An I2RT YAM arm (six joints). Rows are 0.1 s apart.
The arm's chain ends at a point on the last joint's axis. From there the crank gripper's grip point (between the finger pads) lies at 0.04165 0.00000 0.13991 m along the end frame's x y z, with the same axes.
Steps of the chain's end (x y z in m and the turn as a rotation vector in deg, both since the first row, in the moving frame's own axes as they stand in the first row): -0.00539 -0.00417 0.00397 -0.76 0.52 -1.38; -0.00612 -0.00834 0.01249 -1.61 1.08 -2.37; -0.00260 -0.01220 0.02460 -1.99 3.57 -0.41; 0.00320 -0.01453 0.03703 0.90 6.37 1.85; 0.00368 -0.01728 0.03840 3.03 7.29 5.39; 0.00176 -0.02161 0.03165 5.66 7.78 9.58; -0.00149 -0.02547 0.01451 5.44 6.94 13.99; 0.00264 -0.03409 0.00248 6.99 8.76 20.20; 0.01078 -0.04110 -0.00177 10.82 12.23 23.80; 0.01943 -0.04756 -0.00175 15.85 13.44 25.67
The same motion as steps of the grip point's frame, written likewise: -0.00411 -0.00334 0.00358 -0.76 0.52 -1.38; -0.00345 -0.00620 0.01165 -1.61 1.08 -2.37; 0.00605 -0.00772 0.02166 -1.99 3.57 -0.41; 0.01848 -0.01509 0.03154 0.90 6.37 1.85; 0.02123 -0.01977 0.03190 3.03 7.29 5.39; 0.02077 -0.02654 0.02443 5.66 7.78 9.58; 0.01530 -0.02625 0.00837 5.44 6.94 13.99; 0.02339 -0.03231 -0.00547 6.99 8.76 20.20; 0.04032 -0.04295 -0.01425 10.82 12.23 23.80; 0.05371 -0.05805 -0.01743 15.85 13.44 25.67
